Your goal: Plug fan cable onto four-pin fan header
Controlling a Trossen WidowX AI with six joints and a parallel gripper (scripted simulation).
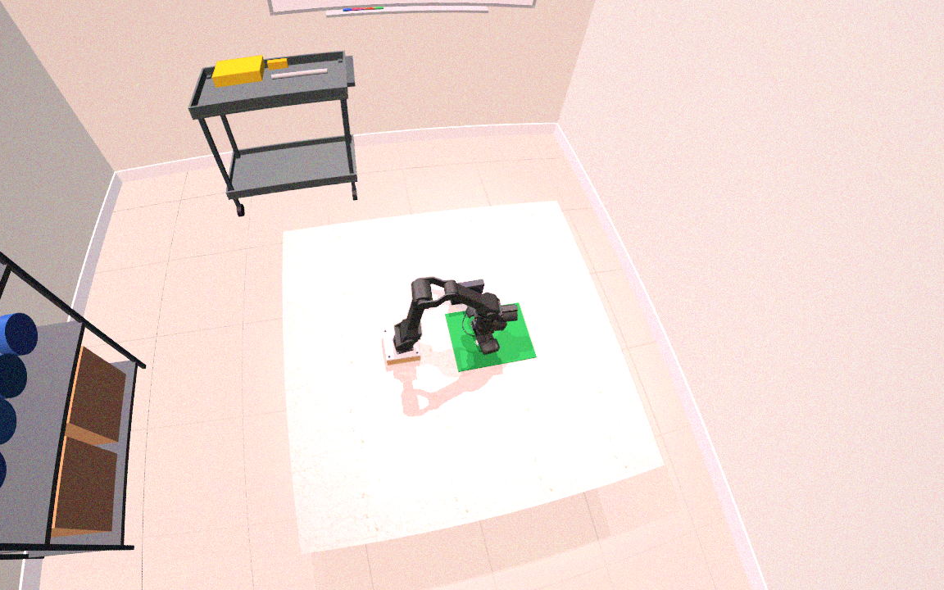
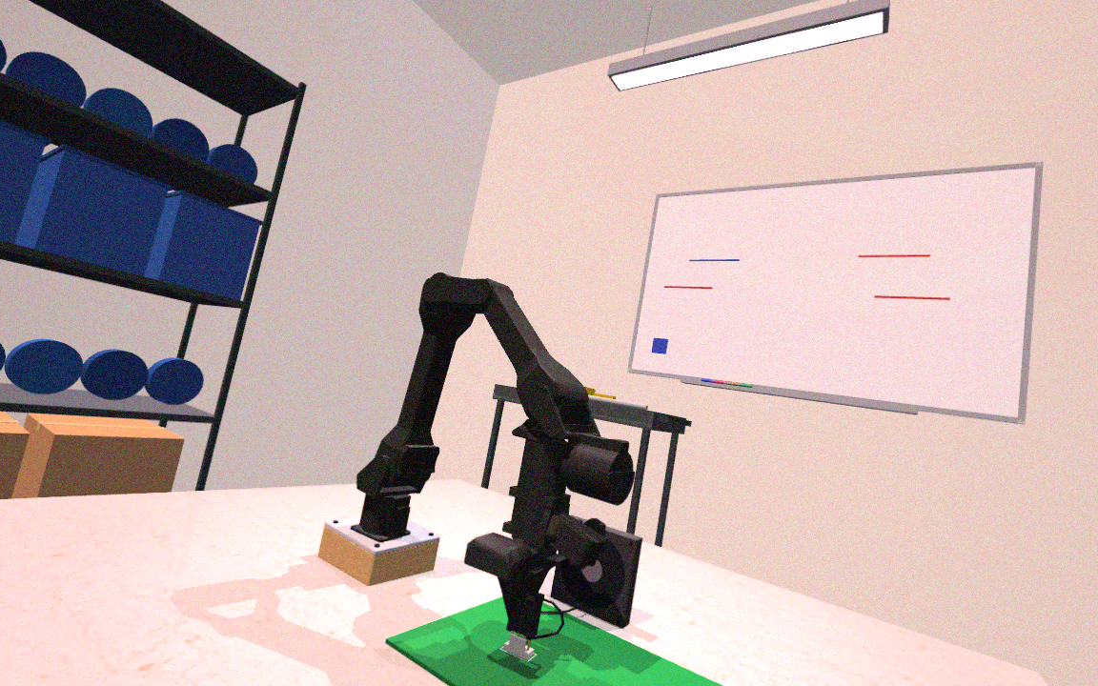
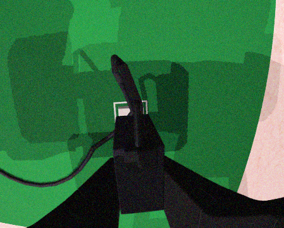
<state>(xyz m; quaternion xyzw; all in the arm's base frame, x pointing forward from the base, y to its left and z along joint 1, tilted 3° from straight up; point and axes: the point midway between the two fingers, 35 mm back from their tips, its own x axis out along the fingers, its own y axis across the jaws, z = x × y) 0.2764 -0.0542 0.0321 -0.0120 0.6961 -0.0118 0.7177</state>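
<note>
Right now the green board is 6 cm ahead of my gripper tip, 5 cm below it and 1 cm to the left of it. Round my gripper tip: fan (18 cm to the left, 2 cm ahead, 2 cm above); dark plug (1 cm ahead, 1 cm above).
</note>
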